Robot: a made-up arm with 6 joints. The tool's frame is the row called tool. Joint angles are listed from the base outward. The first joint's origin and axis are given. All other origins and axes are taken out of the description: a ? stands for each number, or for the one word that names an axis. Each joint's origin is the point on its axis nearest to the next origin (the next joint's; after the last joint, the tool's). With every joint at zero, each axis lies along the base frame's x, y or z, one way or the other. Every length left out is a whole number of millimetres.
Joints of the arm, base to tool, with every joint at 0 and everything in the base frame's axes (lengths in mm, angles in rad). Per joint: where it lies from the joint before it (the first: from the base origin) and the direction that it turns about. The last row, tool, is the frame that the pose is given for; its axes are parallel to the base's.
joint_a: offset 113 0 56 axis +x
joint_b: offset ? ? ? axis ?
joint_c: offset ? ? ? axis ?
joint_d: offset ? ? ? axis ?
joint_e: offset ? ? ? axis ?
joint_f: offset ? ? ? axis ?
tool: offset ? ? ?
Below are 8 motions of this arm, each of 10 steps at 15 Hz.
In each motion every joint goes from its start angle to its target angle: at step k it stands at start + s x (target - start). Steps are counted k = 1, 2, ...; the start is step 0. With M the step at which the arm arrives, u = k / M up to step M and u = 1 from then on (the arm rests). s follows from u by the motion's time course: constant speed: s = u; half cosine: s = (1 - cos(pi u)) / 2; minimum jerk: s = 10 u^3 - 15 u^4 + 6 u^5.
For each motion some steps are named. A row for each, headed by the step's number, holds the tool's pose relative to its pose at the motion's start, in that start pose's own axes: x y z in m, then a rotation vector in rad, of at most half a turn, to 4 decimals.
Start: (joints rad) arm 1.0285 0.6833 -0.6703 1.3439 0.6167 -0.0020
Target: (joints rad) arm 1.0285 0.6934 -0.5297 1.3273 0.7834 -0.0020
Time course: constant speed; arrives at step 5
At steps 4, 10:
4: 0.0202 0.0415 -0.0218 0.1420 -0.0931 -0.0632
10: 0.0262 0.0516 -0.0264 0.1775 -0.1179 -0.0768

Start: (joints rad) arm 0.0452 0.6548 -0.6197 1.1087 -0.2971 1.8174
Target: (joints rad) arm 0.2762 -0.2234 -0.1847 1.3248 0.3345 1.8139
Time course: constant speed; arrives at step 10
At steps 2, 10:
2: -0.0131 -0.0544 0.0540 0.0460 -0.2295 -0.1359
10: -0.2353 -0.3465 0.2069 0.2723 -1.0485 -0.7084

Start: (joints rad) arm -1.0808 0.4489 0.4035 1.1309 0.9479 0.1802
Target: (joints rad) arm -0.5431 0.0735 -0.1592 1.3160 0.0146 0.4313
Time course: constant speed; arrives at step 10
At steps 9, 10:
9: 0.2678 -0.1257 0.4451 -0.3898 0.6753 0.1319
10: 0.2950 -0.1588 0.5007 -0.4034 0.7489 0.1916

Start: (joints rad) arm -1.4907 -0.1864 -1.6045 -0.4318 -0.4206 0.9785
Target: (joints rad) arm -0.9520 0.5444 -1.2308 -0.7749 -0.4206 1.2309
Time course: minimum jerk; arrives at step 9
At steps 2, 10:
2: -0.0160 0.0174 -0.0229 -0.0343 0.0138 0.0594
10: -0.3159 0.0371 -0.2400 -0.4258 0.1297 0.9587

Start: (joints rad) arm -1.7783 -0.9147 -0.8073 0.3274 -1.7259 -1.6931
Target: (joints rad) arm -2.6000 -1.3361 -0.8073 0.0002 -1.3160 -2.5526
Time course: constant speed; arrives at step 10
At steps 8, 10:
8: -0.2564 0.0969 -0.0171 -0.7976 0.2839 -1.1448
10: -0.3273 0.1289 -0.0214 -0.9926 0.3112 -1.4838

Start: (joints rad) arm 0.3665 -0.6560 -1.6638 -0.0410 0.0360 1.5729
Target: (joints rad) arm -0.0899 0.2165 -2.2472 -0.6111 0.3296 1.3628
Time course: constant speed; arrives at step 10
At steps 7, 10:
7: 0.0283 -0.2941 -0.0528 0.0938 -0.0928 -0.6822
10: -0.0138 -0.4510 -0.0608 0.0307 -0.1840 -1.0651

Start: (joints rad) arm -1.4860 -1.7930 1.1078 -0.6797 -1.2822 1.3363
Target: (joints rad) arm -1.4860 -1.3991 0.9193 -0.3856 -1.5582 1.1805
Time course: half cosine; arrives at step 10
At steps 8, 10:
8: -0.1562 -0.0866 0.0596 -0.0918 0.1892 0.1082
10: -0.1720 -0.0987 0.0635 -0.1130 0.2063 0.1202

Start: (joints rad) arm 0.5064 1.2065 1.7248 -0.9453 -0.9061 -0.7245
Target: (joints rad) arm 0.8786 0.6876 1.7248 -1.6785 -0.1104 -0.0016
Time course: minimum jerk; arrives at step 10
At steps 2, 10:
2: -0.0041 0.0108 -0.0241 0.0570 0.0219 0.0403
10: 0.0113 0.1761 -0.2751 1.0536 0.0475 0.7840

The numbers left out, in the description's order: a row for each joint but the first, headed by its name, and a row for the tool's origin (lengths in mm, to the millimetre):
joint_b: xyz 0 264 -216, axis +z
joint_c: xyz -26 289 0, axis -y
joint_d: xyz -288 0 -40, axis -x
joint_e: xyz 0 96 322, axis +x
joint_f: xyz 0 -62 -183, axis +z
tool: xyz 41 36 0

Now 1 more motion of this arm.
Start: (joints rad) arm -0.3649 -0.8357 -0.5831 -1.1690 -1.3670 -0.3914
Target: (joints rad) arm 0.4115 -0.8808 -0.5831 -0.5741 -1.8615 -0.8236
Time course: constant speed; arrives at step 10
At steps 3, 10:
3: -0.0202 -0.0572 0.1448 -0.2296 0.0392 0.0018
10: 0.1002 -0.1562 0.4907 -0.6423 -0.1223 0.1646

